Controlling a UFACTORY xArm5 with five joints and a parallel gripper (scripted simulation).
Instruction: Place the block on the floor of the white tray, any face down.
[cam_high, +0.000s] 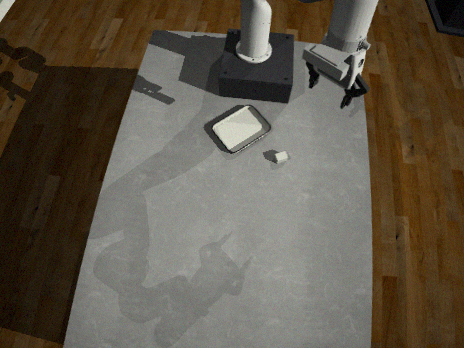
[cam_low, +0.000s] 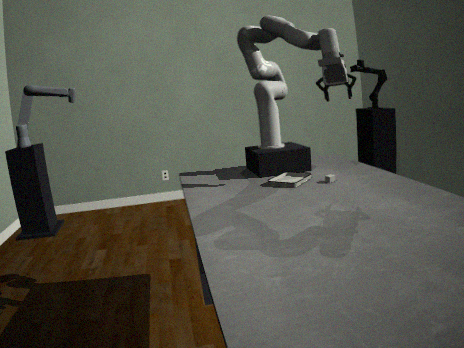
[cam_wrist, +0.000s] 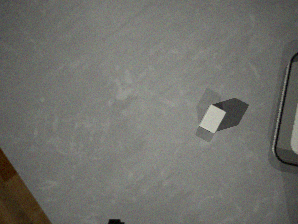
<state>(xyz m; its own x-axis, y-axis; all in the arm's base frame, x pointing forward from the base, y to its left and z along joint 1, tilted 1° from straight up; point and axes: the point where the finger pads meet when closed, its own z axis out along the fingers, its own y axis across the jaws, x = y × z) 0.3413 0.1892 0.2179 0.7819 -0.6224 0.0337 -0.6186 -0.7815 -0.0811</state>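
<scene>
My gripper is now 31 cm above the white block, 7 cm to the left of it and 3 cm short of it. Also, from my hand: white tray: 31 cm below, 21 cm to the right, 7 cm behind.
</scene>
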